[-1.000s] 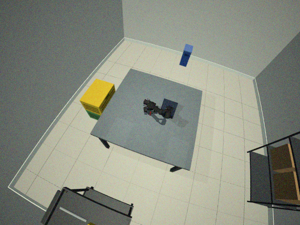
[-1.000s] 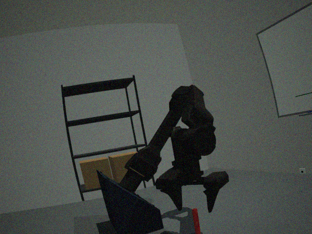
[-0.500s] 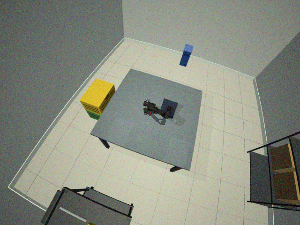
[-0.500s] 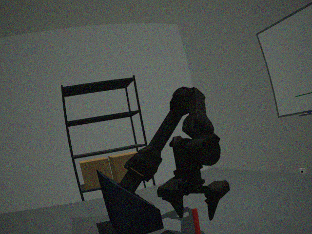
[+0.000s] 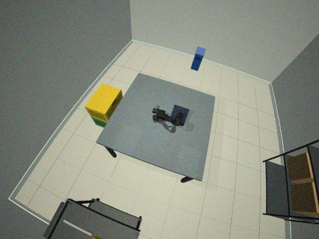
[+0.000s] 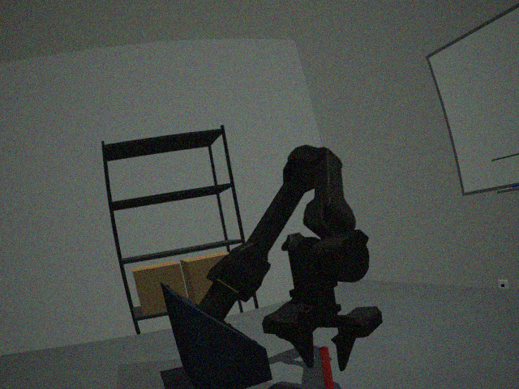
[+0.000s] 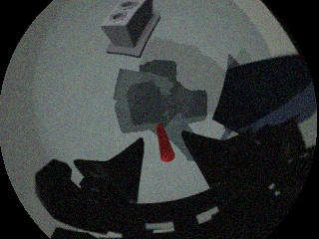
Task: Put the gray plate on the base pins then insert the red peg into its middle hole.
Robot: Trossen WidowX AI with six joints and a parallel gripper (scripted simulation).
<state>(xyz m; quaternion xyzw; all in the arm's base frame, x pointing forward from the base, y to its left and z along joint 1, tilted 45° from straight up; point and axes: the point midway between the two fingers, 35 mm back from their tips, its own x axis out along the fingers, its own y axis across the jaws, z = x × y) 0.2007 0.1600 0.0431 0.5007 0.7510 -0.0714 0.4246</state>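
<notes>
My gripper tip is 13 cm short of the gray plate, 15 cm to the left of it and 1 cm below it. From my gripper tip the other things lie so: gray base: 13 cm ahead, 15 cm to the right, 3 cm below; red peg: right at my gripper tip.
</notes>
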